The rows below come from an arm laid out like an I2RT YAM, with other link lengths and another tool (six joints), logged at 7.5 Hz.
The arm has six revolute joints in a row. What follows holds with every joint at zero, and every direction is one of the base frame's. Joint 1 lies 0.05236 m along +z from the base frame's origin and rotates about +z. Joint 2 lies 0.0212 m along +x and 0.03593 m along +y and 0.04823 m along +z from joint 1 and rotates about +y. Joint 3 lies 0.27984 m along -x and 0.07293 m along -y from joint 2 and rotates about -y. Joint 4 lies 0.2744 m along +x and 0.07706 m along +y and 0.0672 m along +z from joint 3 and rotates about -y. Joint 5 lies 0.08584 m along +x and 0.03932 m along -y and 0.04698 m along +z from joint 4 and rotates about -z. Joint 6 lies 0.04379 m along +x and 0.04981 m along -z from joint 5 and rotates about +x. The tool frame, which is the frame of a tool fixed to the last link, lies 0.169 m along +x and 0.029 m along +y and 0.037 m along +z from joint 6; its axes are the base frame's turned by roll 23.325, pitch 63.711 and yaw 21.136 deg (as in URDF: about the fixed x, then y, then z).
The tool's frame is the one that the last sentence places.
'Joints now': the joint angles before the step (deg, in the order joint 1, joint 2, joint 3, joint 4, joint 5, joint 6). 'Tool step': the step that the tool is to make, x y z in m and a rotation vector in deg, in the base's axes. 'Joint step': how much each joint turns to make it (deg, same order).
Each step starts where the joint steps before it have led.
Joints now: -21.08 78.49 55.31 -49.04 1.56 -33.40
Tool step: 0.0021 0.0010 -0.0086 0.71 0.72 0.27
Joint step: -0.02 1.66 -0.15 0.88 -0.47 -0.15
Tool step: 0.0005 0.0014 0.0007 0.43 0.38 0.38
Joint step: 0.01 0.53 0.73 -0.70 -0.36 -0.28
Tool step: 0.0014 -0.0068 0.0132 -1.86 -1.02 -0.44
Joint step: -0.10 -1.39 1.18 -0.95 1.41 -0.08
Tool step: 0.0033 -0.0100 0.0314 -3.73 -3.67 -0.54
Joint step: 0.02 -4.09 1.50 -0.81 2.21 -0.23
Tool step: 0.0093 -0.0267 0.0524 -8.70 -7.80 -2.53
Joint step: 0.13 -6.36 0.95 3.14 5.92 -0.14
